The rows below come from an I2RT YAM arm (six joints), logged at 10 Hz.
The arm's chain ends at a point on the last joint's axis. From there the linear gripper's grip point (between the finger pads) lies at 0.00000 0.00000 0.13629 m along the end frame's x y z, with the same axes.
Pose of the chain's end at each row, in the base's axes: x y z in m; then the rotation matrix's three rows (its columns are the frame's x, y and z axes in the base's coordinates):
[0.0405, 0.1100, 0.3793], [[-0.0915, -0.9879, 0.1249], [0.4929, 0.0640, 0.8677], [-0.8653, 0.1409, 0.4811]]
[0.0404, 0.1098, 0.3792], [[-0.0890, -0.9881, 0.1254], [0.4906, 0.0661, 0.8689], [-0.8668, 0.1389, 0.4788]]
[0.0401, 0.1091, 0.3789], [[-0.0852, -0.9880, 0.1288], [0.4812, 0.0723, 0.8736], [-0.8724, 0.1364, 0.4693]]
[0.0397, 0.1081, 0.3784], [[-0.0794, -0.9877, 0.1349], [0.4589, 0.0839, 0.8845], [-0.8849, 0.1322, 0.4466]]
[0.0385, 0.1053, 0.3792], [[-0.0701, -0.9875, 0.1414], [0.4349, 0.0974, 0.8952], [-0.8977, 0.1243, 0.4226]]
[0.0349, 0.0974, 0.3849], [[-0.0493, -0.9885, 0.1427], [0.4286, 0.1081, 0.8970], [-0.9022, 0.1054, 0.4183]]
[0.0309, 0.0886, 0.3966], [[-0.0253, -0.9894, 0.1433], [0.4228, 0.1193, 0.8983], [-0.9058, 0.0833, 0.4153]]
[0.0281, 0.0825, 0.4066], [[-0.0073, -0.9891, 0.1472], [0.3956, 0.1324, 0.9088], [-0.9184, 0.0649, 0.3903]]
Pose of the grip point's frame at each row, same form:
[0.0575, 0.2283, 0.4449], [[-0.0915, -0.9879, 0.1249], [0.4929, 0.0640, 0.8677], [-0.8653, 0.1409, 0.4811]]
[0.0575, 0.2282, 0.4445], [[-0.0890, -0.9881, 0.1254], [0.4906, 0.0661, 0.8689], [-0.8668, 0.1389, 0.4788]]
[0.0577, 0.2282, 0.4429], [[-0.0852, -0.9880, 0.1288], [0.4812, 0.0723, 0.8736], [-0.8724, 0.1364, 0.4693]]
[0.0581, 0.2286, 0.4393], [[-0.0794, -0.9877, 0.1349], [0.4589, 0.0839, 0.8845], [-0.8849, 0.1322, 0.4466]]
[0.0578, 0.2273, 0.4368], [[-0.0701, -0.9875, 0.1414], [0.4349, 0.0974, 0.8952], [-0.8977, 0.1243, 0.4226]]
[0.0543, 0.2197, 0.4419], [[-0.0493, -0.9885, 0.1427], [0.4286, 0.1081, 0.8970], [-0.9022, 0.1054, 0.4183]]
[0.0504, 0.2110, 0.4532], [[-0.0253, -0.9894, 0.1433], [0.4228, 0.1193, 0.8983], [-0.9058, 0.0833, 0.4153]]
[0.0482, 0.2064, 0.4598], [[-0.0073, -0.9891, 0.1472], [0.3956, 0.1324, 0.9088], [-0.9184, 0.0649, 0.3903]]

